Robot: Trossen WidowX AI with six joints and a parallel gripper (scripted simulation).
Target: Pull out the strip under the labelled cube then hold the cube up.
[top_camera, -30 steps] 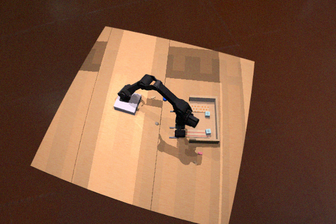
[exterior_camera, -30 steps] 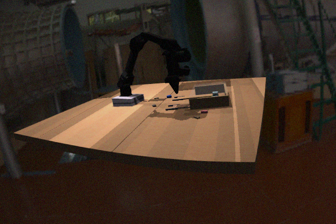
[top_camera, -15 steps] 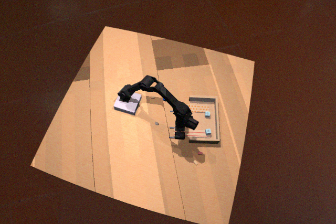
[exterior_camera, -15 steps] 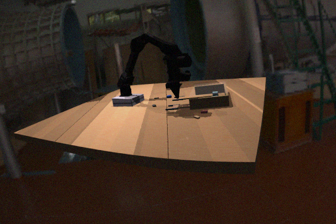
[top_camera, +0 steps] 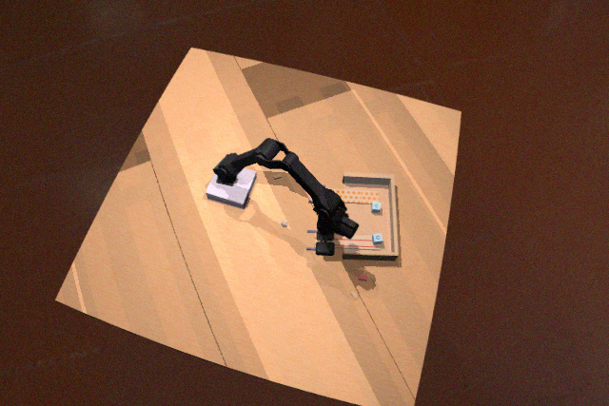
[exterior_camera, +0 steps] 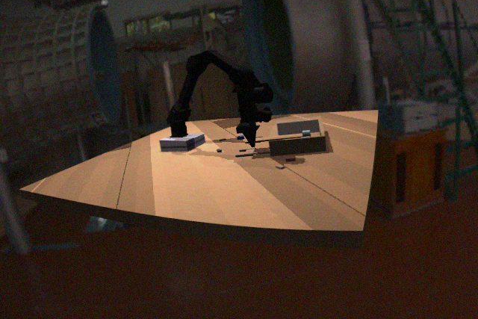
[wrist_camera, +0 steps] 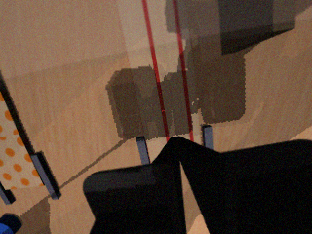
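Now: gripper tip 90 mm short of the red-lined strip, 20 mm above it and 10 mm to the right of it. Round my gripper tip: blue disc (230 mm to the left, 130 mm behind, 20 mm below); grey lump (150 mm behind, 30 mm to the left, 10 mm below); pink block (160 mm ahead, 110 mm to the right, 20 mm below).
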